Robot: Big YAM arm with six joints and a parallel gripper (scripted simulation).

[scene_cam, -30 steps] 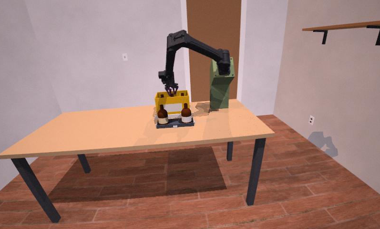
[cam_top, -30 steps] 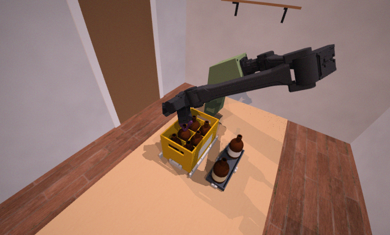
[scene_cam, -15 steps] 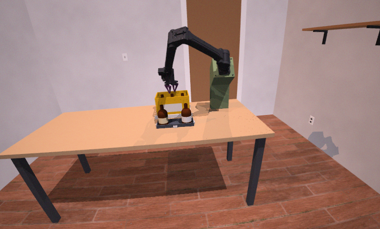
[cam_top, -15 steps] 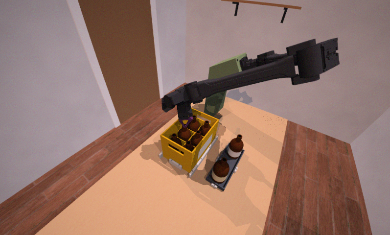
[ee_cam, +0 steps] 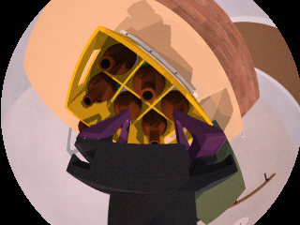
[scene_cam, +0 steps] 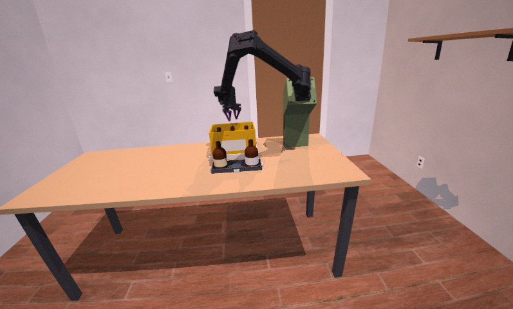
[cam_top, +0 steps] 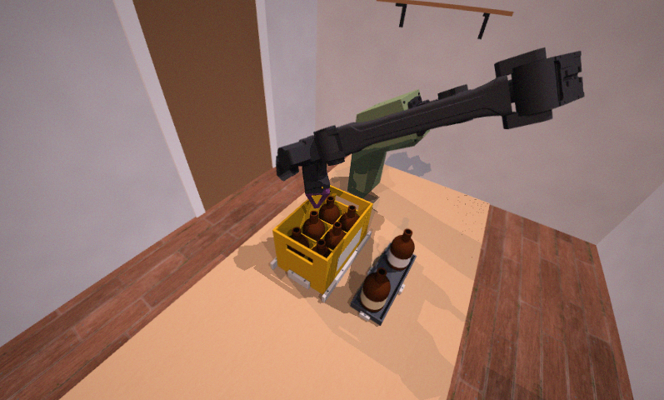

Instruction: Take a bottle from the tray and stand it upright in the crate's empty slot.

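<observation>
The glass bottle lies 13 cm below my hand and 1 cm ahead of it. From my hand the other things lie so: dark tray (27 cm to the left, 20 cm below, 2 cm behind); yellow crate (13 cm below, 5 cm to the left).
</observation>
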